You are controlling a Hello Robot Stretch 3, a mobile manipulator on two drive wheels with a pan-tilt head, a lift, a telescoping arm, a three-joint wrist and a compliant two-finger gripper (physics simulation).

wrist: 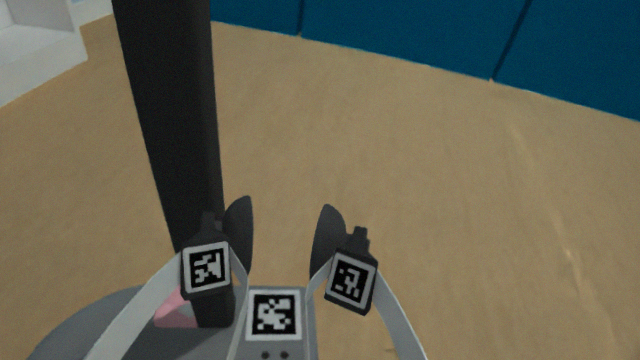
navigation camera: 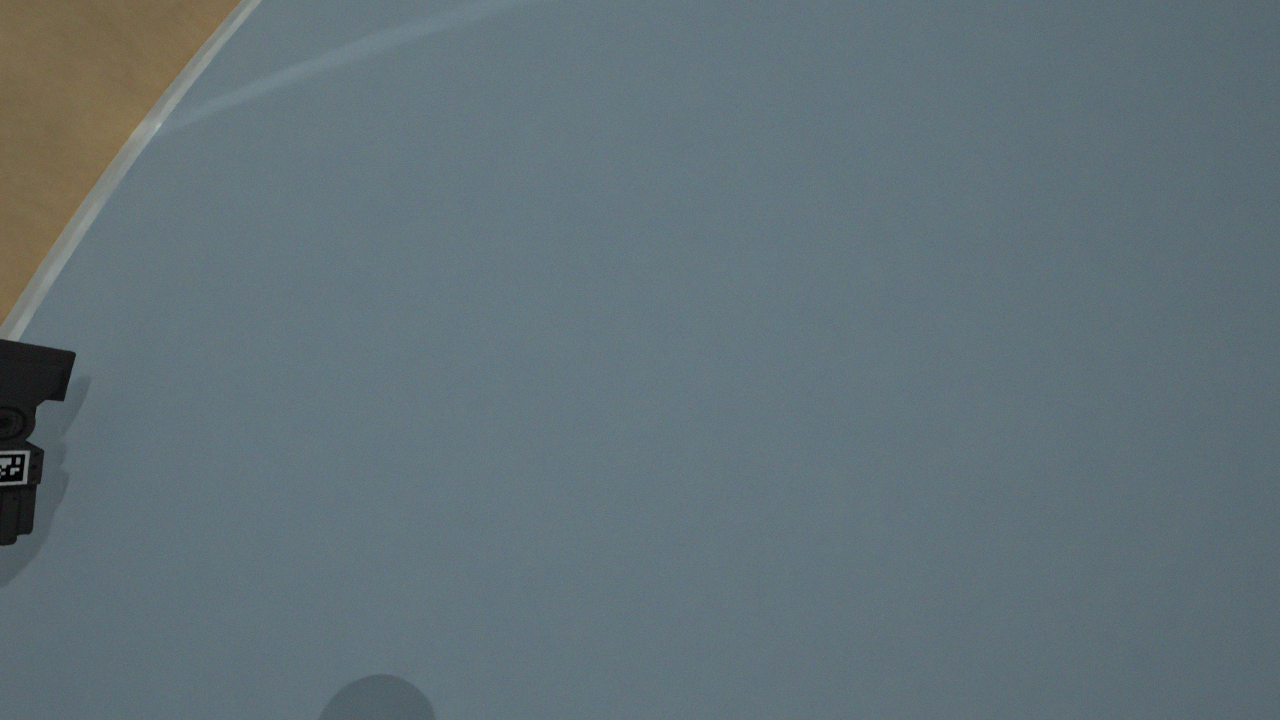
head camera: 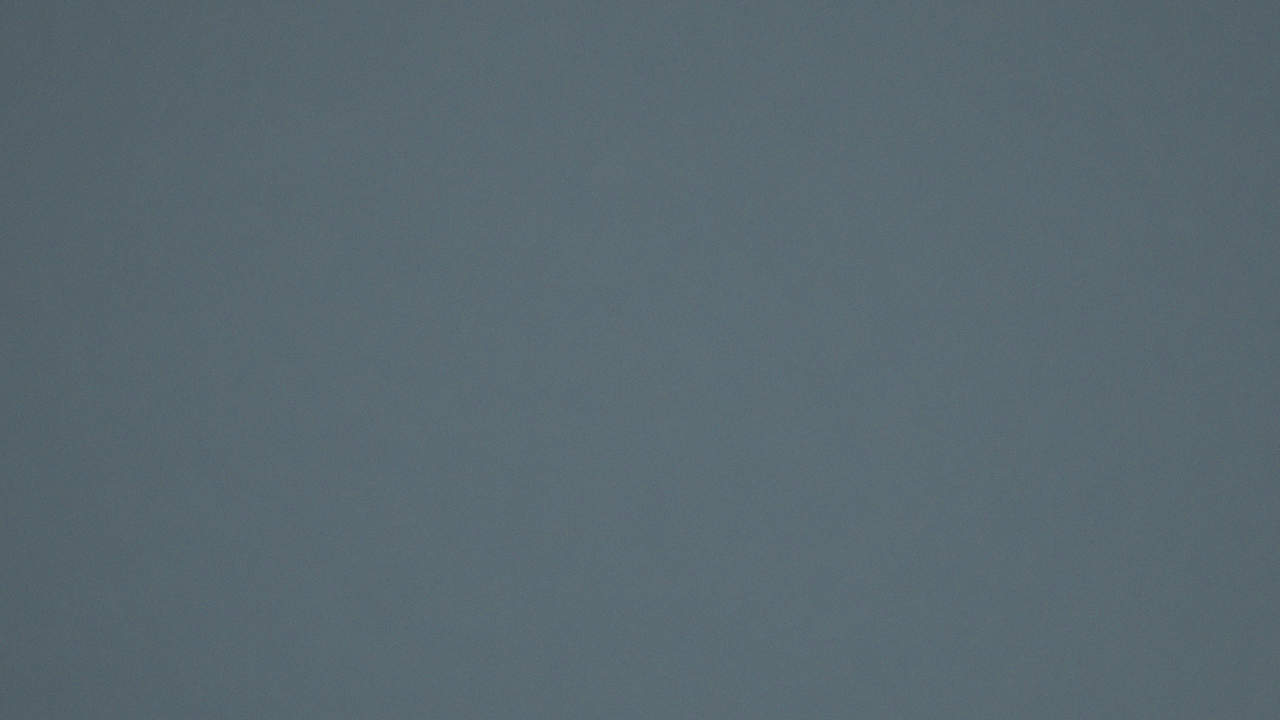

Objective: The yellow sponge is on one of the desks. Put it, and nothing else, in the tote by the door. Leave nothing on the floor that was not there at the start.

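Frame: origin at the robot's base, x ahead, y left, z up, level; millimetres.
Seen in the pictures: gripper, between the fingertips: [wrist: 285,225].
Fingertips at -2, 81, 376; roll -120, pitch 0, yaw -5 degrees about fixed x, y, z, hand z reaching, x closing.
Observation:
A point is followed by its place in that frame, as x, y, z.
My gripper [wrist: 285,225] {-2, 81, 376} is open in the wrist view, with bare floor showing between its two dark fingertips. It hangs beside the black mast [wrist: 172,125] {-66, 116, 416}, above and near my grey base [wrist: 85,325] {-203, 113, 160}. The yellow sponge, the desks and the tote do not show in these views.
Blue panels [wrist: 400,35] {530, 1423, 105} stand along the far side of the wooden floor [wrist: 425,175] {393, 577, 0} in the wrist view. A white shelf unit [wrist: 45,60] {-748, 976, 61} is at the upper left. A blue-grey wall [head camera: 640,358] {34, -241, 1246} [navigation camera: 671,358] {81, -255, 1177} fills the head view. A black part of my robot [navigation camera: 26,371] {24, -163, 567} shows at the left edge.

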